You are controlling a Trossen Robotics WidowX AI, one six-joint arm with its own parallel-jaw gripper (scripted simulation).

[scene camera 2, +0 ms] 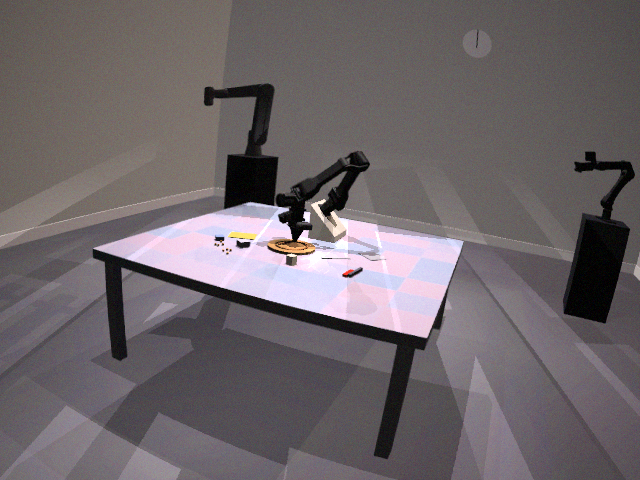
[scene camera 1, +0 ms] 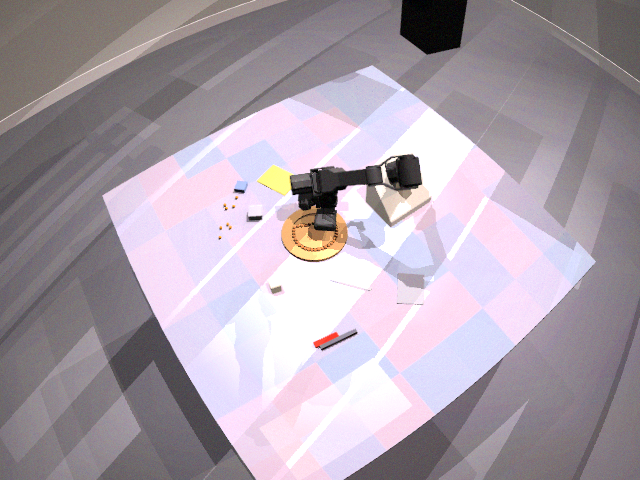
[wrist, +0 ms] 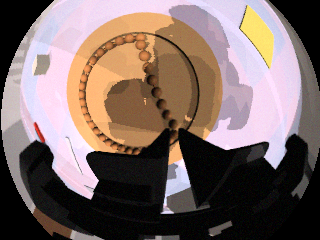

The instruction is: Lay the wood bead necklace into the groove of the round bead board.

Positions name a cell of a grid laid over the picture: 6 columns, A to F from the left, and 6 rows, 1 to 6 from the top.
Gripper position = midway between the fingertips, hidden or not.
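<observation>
I find my gripper (scene camera 1: D3) in the scene, and the wrist view shows my gripper too (wrist: D4). There is a round bead board (scene camera 1: C3), which the wrist view shows as well, the board (wrist: C3) being visible there. I also see a grey sheet (scene camera 1: D4) and a yellow sheet (wrist: E1).
</observation>
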